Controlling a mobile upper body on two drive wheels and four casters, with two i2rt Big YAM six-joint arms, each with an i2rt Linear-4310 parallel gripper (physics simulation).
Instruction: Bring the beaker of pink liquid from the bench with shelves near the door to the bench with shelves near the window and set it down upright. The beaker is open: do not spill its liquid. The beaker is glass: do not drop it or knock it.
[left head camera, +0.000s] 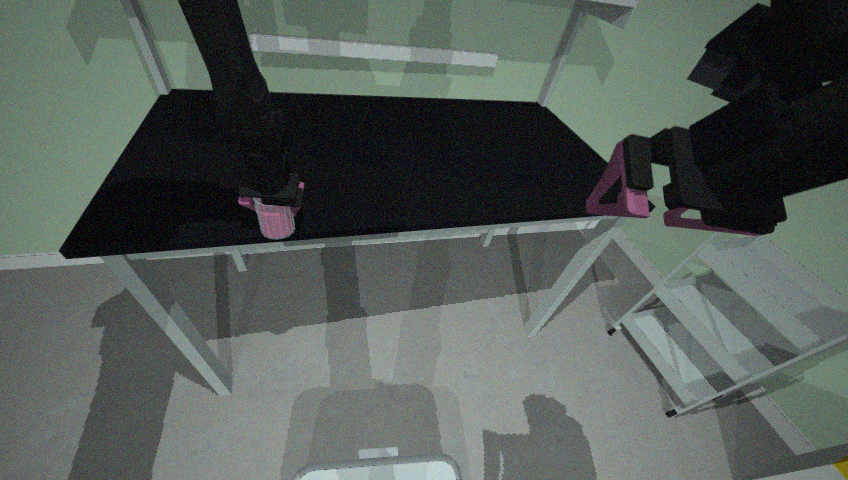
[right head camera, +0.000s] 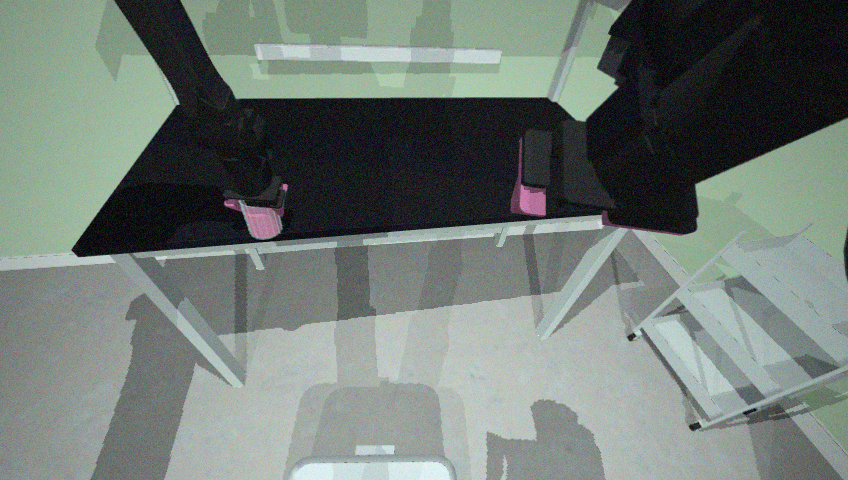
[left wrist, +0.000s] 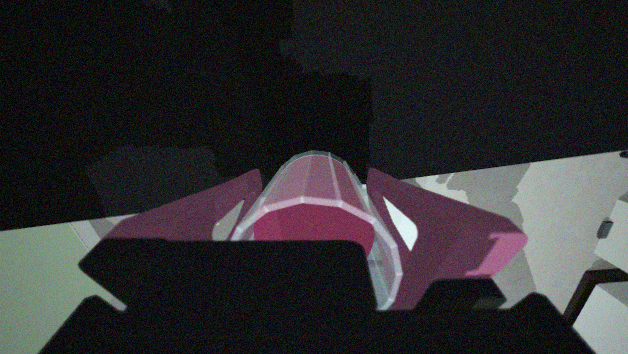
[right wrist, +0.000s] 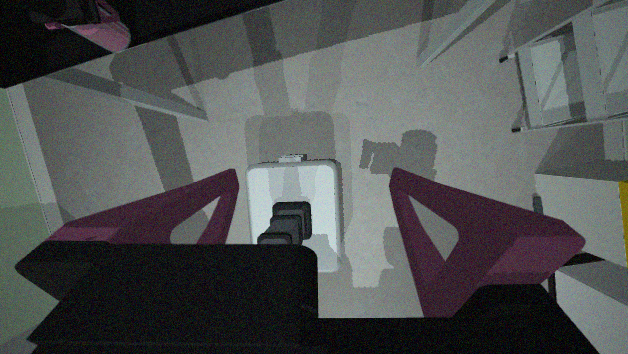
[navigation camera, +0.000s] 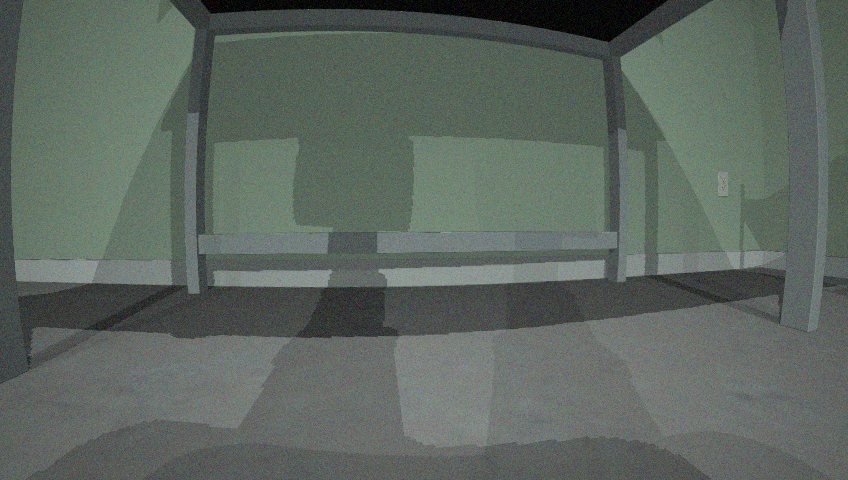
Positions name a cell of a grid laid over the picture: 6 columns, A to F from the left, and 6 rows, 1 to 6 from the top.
Scene:
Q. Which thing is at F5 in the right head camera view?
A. A grey wheeled cart.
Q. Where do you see the right gripper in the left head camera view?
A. E3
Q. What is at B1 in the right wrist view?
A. A glass beaker of pink liquid.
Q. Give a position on a glass beaker of pink liquid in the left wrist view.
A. At D4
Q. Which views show the glass beaker of pink liquid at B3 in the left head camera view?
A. The left head camera view, the right head camera view, the left wrist view and the right wrist view only.

